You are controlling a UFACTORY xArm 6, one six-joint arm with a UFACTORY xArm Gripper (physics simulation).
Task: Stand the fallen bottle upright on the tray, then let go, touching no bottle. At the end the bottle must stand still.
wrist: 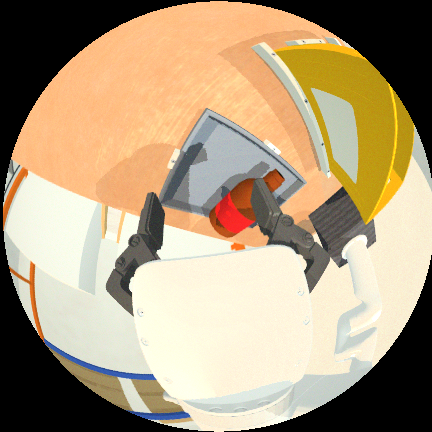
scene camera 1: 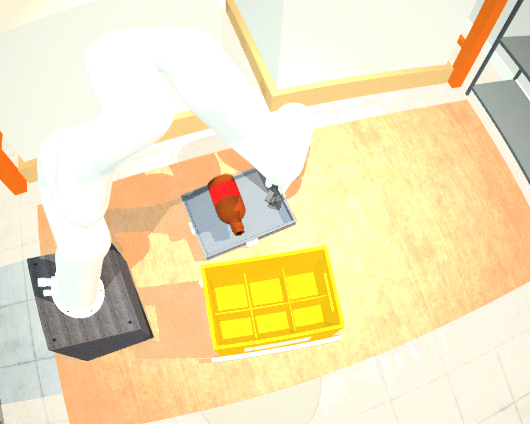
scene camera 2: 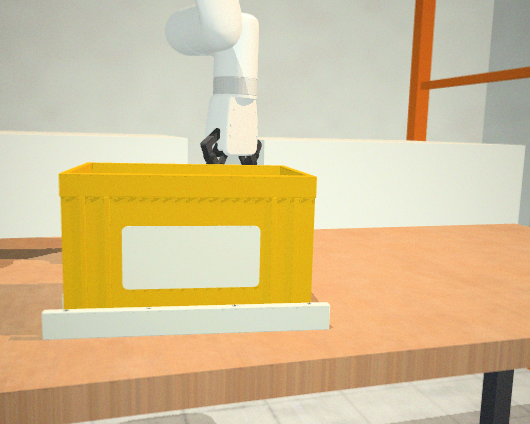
A brown bottle shows in the wrist view and in scene camera 1. The same spot on the brown bottle: (wrist: 233,213) is (scene camera 1: 236,192).
